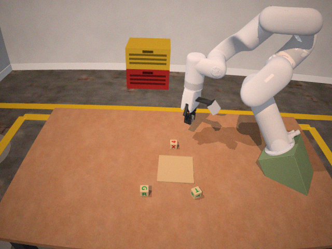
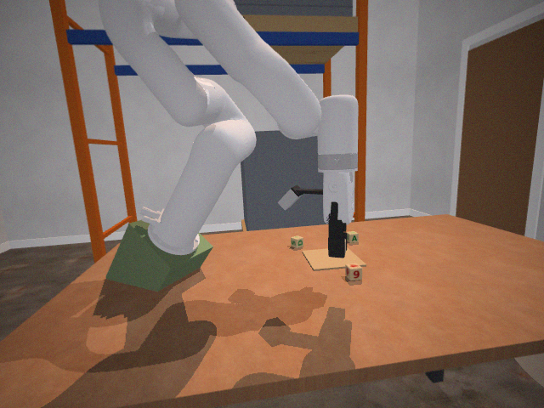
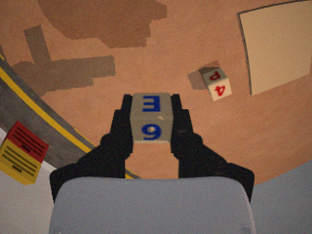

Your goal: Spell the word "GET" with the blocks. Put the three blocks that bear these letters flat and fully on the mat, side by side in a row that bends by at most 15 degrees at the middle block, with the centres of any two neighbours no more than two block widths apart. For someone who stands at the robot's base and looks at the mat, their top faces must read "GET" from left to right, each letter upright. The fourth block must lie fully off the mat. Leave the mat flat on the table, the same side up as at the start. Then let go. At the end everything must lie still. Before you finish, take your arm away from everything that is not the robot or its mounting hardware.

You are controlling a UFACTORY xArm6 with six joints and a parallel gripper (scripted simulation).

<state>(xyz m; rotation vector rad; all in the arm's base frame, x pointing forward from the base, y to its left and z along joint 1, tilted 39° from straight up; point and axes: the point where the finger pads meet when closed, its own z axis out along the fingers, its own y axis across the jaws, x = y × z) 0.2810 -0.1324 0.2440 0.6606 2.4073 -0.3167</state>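
The e block lies 10 mm below my hand. The rest, counted from my hand: tan mat 190 mm to the left, 110 mm below, 90 mm ahead; then t block 320 mm to the left, 100 mm below, 40 mm ahead; then red-lettered block 100 mm below, 80 mm ahead, 60 mm to the left.
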